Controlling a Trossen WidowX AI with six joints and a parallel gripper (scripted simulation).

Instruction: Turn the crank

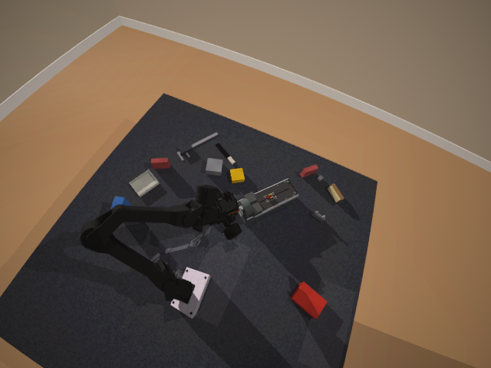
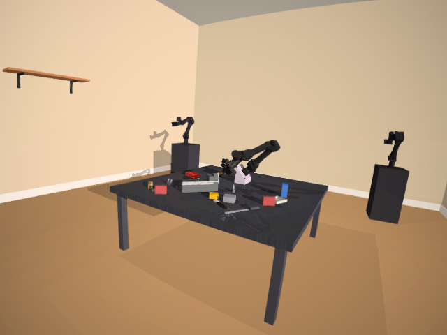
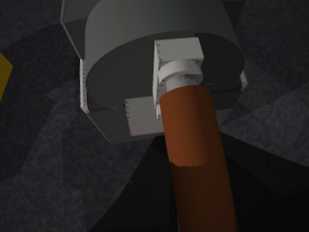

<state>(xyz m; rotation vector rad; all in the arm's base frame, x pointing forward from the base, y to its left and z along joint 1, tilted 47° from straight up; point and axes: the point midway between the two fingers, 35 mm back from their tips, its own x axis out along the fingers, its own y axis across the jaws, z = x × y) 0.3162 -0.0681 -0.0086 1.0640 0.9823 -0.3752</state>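
Right now the red pointer is 110 mm ahead of my gripper tip, 110 mm to the right of it and 10 mm below it. Also, from my gripper tip: grey block: 200 mm ahead, 170 mm to the left, 80 mm below; then yellow block: 200 mm ahead, 60 mm to the left, 80 mm below; then brown crank handle: 10 mm behind, 10 mm to the left, 20 mm above.
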